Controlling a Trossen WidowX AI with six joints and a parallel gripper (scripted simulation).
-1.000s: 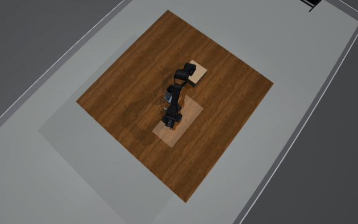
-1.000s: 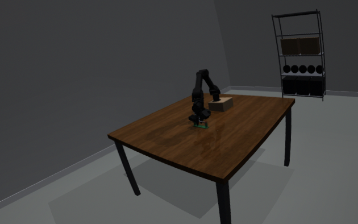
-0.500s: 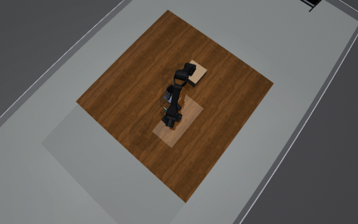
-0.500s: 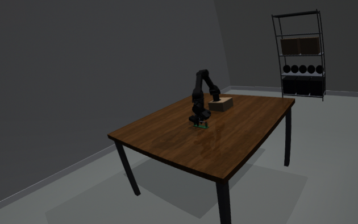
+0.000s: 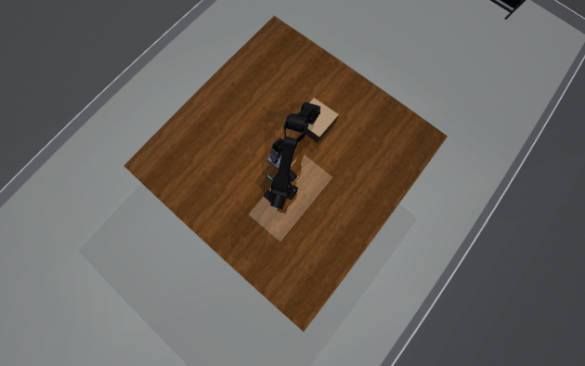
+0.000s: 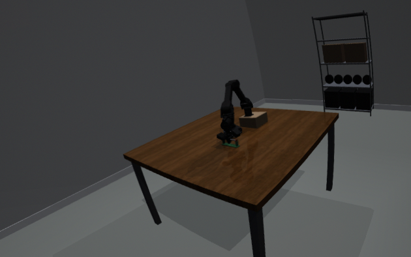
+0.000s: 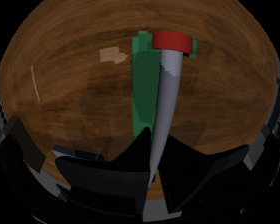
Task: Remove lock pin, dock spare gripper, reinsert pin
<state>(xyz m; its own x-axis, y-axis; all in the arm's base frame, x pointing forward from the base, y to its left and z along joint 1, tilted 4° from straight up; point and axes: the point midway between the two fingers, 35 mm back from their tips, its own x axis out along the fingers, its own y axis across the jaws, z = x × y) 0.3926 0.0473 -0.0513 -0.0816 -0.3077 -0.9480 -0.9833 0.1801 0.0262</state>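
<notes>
Right now my gripper tip is 1 cm to the right of the green rack and 1 cm below it. The rest, counted from my gripper tip: grey mount: 13 cm behind, 8 cm to the right, 4 cm above; then spare gripper: 14 cm behind, 8 cm to the right, 11 cm above.
</notes>
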